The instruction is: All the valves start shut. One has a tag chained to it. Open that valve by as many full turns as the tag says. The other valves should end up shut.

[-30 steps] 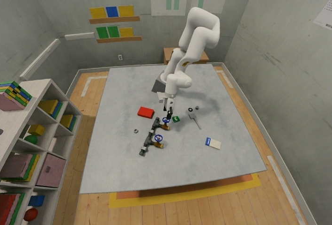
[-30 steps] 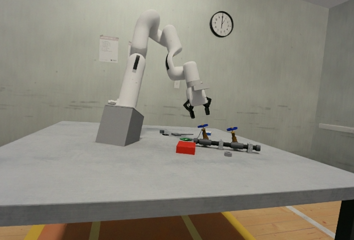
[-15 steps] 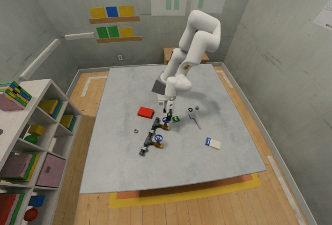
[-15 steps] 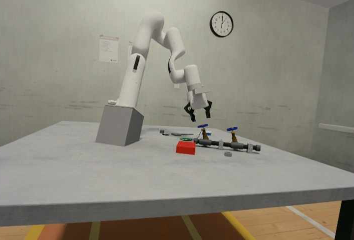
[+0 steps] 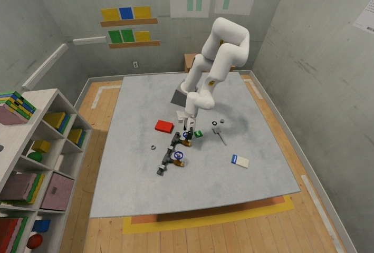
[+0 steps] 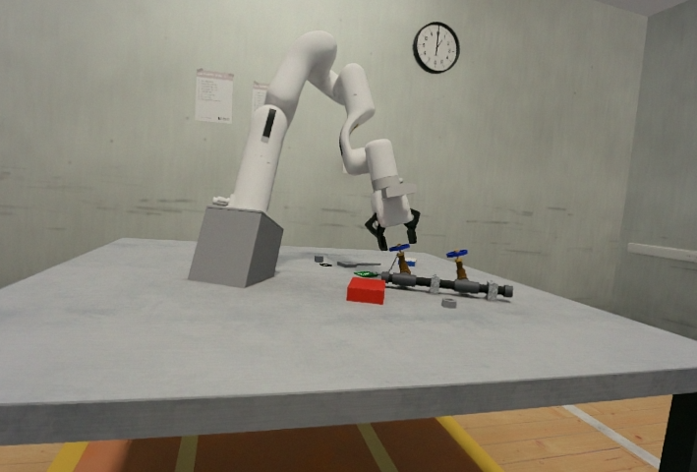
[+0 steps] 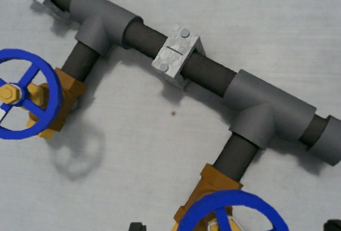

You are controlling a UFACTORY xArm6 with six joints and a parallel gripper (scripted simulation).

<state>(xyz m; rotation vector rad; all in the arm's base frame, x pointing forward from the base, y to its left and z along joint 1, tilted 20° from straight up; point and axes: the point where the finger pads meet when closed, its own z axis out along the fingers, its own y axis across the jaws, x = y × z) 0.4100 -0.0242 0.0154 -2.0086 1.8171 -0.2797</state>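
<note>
Right now the green tag is 100 mm below my hand, 90 mm to the left of it and 50 mm behind it. Also, from my hand: grey nut: 240 mm to the right, 100 mm below, 50 mm ahead; red block: 170 mm to the right, 120 mm behind, 90 mm below; grey flat tool: 250 mm to the left, 100 mm below, 50 mm behind.
</note>
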